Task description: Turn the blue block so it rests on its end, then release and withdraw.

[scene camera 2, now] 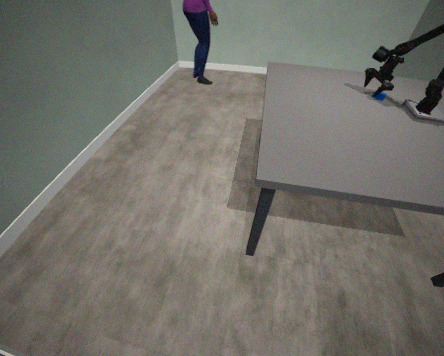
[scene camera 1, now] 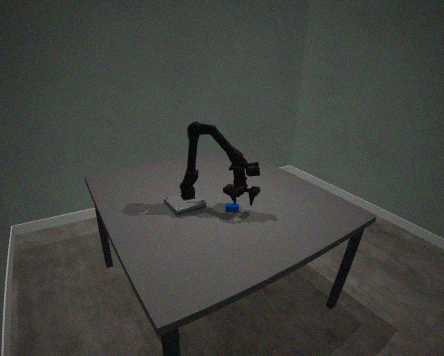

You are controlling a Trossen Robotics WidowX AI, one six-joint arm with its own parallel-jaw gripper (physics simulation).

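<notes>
The blue block [scene camera 1: 232,207] [scene camera 2: 380,96] lies on its long side on the grey table [scene camera 1: 200,265] [scene camera 2: 320,140], near the arm's base. My gripper [scene camera 1: 243,203] [scene camera 2: 371,90] is open and empty, pointing down with its fingers spread wide. In the scene camera 1 view one fingertip is just above and behind the block's right part, and the other is out to the right. In the scene camera 2 view the near finger overlaps the block's left edge. Whether that finger touches the block cannot be told.
The arm's base stands by a light grey plate [scene camera 1: 181,209] [scene camera 2: 413,110], left of the block in the scene camera 1 view. A person in a purple top and blue trousers [scene camera 2: 201,37] stands on the floor beyond the table, near the far wall.
</notes>
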